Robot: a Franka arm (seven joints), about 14 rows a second.
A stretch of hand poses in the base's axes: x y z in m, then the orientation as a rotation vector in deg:
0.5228, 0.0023, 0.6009, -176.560, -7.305, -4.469
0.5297, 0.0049, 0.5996, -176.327, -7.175, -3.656
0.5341, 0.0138, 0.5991, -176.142, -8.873, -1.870
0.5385, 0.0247, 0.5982, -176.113, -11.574, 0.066
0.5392, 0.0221, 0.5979, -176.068, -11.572, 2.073
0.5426, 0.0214, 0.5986, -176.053, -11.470, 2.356
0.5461, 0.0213, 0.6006, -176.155, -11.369, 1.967
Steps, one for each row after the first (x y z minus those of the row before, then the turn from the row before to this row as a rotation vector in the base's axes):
0.0069, 0.0026, -0.0013, 0.236, 0.536, -0.057
0.0044, 0.0089, -0.0005, 0.066, 1.127, 1.144
0.0044, 0.0109, -0.0009, -0.196, 1.193, 1.789
0.0007, -0.0026, -0.0003, -0.052, 1.301, 0.040
0.0034, -0.0007, 0.0007, 0.005, 0.187, -0.060
0.0035, -0.0001, 0.0020, -0.075, -0.256, -0.076

